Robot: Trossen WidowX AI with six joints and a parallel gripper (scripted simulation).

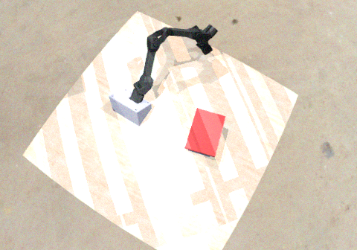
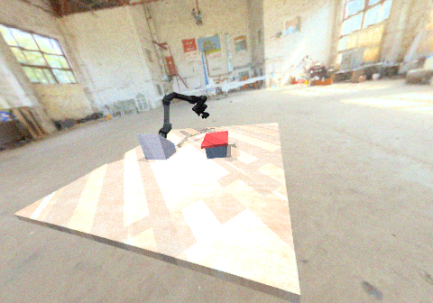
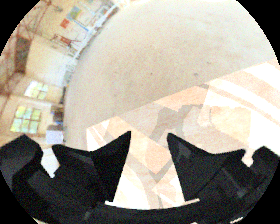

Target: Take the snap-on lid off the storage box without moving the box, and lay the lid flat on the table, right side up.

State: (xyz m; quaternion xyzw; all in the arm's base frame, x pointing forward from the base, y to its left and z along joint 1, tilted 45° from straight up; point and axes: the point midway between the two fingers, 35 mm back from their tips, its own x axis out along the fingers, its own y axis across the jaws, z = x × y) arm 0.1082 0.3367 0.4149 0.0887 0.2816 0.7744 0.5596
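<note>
My gripper tip is now 33 cm short of the red lid, 49 cm to the left of it and 5 cm above it. From my gripper tip the other things lie so: storage box (33 cm ahead, 49 cm to the right, 10 cm below).
</note>
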